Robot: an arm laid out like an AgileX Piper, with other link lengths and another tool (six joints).
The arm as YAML. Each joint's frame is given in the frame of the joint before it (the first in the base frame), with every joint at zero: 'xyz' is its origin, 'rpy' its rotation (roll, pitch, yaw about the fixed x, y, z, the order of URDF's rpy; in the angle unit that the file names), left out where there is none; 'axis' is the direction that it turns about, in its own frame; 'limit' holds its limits. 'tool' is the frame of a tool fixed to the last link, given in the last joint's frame.
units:
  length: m
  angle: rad
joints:
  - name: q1
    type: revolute
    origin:
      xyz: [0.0, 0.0, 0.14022]
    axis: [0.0, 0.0, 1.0]
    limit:
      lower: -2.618
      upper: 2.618
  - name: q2
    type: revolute
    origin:
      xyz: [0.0, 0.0, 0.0]
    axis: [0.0, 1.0, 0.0]
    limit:
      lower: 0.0
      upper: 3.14
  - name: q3
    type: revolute
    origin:
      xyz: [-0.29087, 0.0, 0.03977]
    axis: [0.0, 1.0, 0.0]
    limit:
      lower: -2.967
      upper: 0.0
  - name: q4
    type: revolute
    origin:
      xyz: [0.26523, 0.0, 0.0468]
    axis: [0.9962, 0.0, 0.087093]
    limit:
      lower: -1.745
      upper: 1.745
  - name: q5
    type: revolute
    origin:
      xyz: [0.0, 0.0, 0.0]
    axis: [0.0, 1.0, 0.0]
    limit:
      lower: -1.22
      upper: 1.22
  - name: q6
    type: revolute
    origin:
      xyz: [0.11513, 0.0, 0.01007]
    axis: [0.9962, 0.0, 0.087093]
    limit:
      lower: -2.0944
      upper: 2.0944
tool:
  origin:
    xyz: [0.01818, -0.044, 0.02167]
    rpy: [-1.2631, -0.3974, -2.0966]
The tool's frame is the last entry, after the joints.
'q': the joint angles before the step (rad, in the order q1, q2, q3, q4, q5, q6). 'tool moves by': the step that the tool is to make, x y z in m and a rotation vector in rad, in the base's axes. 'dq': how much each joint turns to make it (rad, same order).
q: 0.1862 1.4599 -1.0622 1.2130 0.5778 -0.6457
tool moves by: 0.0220 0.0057 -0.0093 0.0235 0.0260 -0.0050
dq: 0.0000 0.0872 -0.0650 0.0317 0.0035 -0.0043
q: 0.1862 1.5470 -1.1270 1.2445 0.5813 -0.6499
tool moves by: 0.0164 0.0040 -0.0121 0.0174 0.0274 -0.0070
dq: 0.0000 0.0701 -0.0433 0.0281 0.0000 -0.0059
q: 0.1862 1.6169 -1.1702 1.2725 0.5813 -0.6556
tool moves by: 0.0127 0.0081 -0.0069 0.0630 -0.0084 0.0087
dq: -0.0002 0.0526 -0.0215 0.1375 0.0180 -0.1017
